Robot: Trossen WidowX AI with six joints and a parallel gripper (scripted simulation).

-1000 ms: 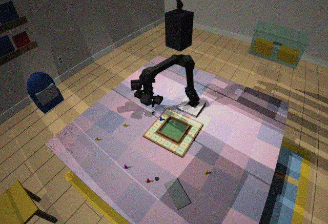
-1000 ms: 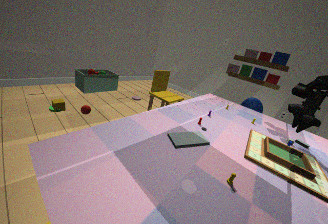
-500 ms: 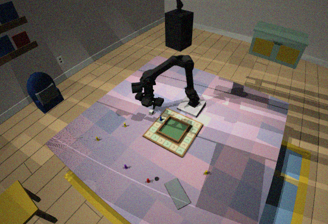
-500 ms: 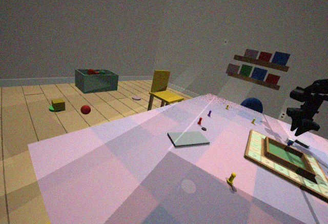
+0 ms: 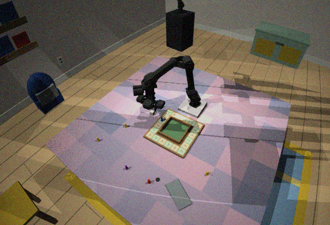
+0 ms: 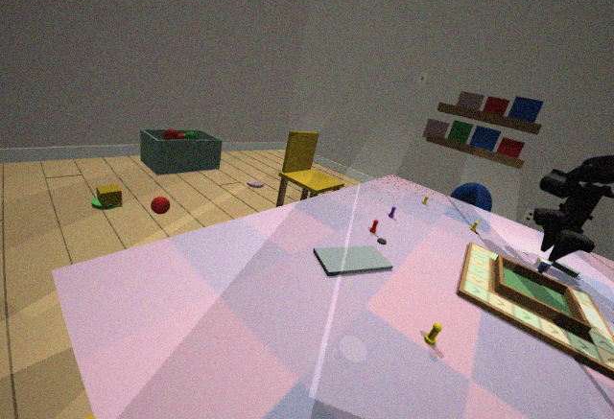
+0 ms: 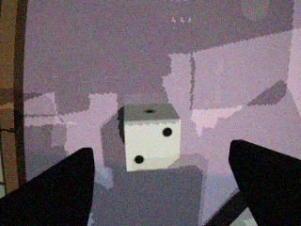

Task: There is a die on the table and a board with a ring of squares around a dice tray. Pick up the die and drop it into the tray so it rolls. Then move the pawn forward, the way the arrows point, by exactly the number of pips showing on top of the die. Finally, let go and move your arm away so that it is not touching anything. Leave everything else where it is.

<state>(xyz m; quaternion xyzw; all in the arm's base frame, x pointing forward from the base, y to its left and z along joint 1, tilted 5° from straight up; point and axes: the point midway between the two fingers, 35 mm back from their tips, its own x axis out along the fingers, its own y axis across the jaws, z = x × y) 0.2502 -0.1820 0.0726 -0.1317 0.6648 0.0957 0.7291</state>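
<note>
Right now my gripper tip is 3 cm above the white die. The rest, counted from my gripper tip: purple pawn (39 cm ahead, 19 cm to the left, 2 cm below); then blue pawn (10 cm to the left, 1 cm below, 1 cm ahead); then green tray (22 cm to the left, 3 cm below, 1 cm ahead).
</note>
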